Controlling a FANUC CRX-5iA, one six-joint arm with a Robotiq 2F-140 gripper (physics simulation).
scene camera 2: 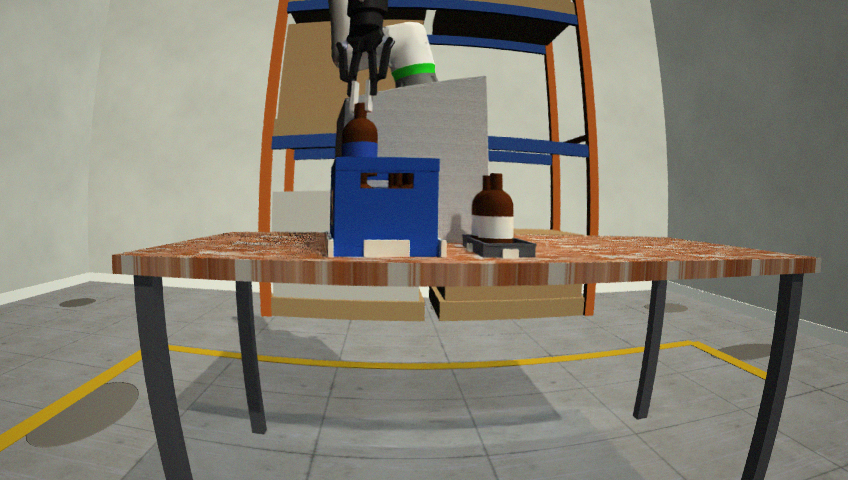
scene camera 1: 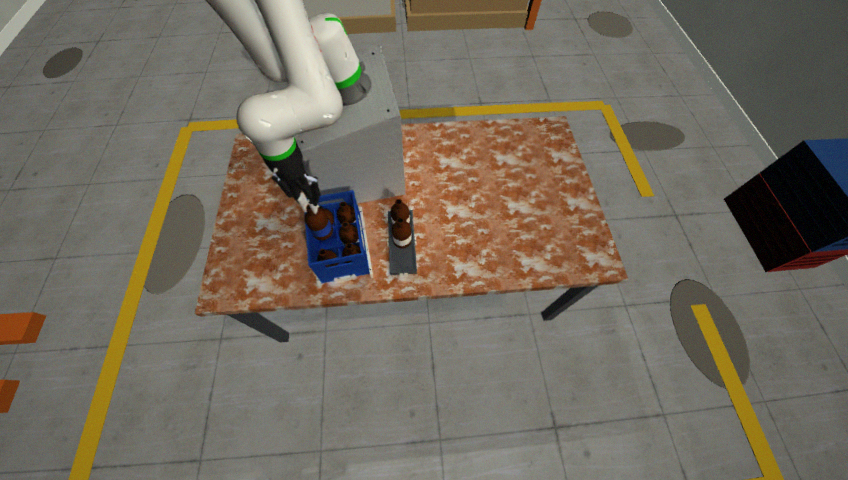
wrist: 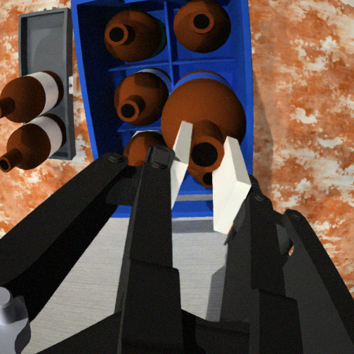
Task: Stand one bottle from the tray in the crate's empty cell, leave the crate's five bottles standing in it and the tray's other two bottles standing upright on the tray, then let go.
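Seen in the pictures: gripper, fingertip midpoint: (scene camera 2: 360, 111) (scene camera 1: 311, 209); arm's base, link origin: (scene camera 1: 351, 89).
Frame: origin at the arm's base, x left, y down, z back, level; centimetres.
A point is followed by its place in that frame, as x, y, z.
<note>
My gripper (scene camera 1: 310, 204) {-16.3, 12.5, -40.3} (scene camera 2: 362, 102) {-16.3, 12.5, -40.3} (wrist: 202, 149) is shut on the neck of a brown bottle with a blue label (scene camera 1: 318, 219) {-14.7, 15.1, -42.8} (scene camera 2: 360, 130) {-16.1, 17.3, -44.3} (wrist: 200, 107). The bottle is upright, higher than the others, at the middle cell of the blue crate's (scene camera 1: 342, 269) {-10.5, 32.5, -54.0} (scene camera 2: 386, 208) {-10.9, 32.7, -54.1} (wrist: 243, 60) left column in scene camera 1. The crate's front wall hides its base in scene camera 2. Crate bottles (wrist: 131, 37) (wrist: 202, 25) (wrist: 141, 97) stand around it, with another (wrist: 141, 147) partly hidden and a neck (wrist: 207, 178) behind the held one. Two white-labelled bottles (scene camera 1: 399, 210) {12.3, 28.7, -33.9} (scene camera 1: 402, 230) {12.5, 29.0, -42.5} stand upright on the grey tray (scene camera 1: 402, 261) {11.3, 40.6, -49.9} (scene camera 2: 493, 250) {8.1, 39.9, -55.0} (wrist: 45, 45).
The crate and tray stand on a mottled orange table (scene camera 1: 499, 237) {51.8, 41.1, -43.9} (scene camera 2: 624, 252) {42.2, 41.1, -46.3}. Low pale blocks (scene camera 2: 386, 248) {-10.9, 39.6, -55.2} sit against the crate's base. A grey pedestal (scene camera 1: 357, 166) {-1.4, 17.6, -19.9} (scene camera 2: 431, 136) {1.1, 15.0, -19.6} bears the arm behind the crate. An orange and blue rack (scene camera 2: 587, 178) stands farther back.
</note>
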